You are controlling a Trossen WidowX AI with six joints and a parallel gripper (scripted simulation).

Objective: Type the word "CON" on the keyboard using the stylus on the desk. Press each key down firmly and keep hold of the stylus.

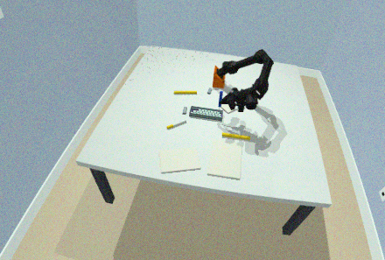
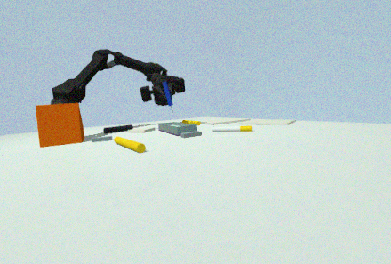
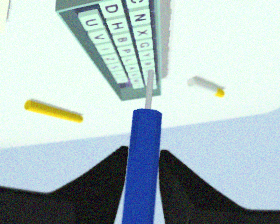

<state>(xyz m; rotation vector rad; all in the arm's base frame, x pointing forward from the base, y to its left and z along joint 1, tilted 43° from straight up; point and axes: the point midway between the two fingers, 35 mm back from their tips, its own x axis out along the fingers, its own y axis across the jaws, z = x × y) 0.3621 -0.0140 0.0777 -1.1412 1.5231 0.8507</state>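
Right now the stylus tip is 1 cm ahead of my gripper tip and 4 cm below it. From my gripper tip the other things lie so: small grey block 2 cm behind, 20 cm to the right, 11 cm below; then black stylus 18 cm behind, 14 cm to the left, 11 cm below; then white-and-yellow marker 11 cm ahead, 24 cm to the right, 11 cm below.
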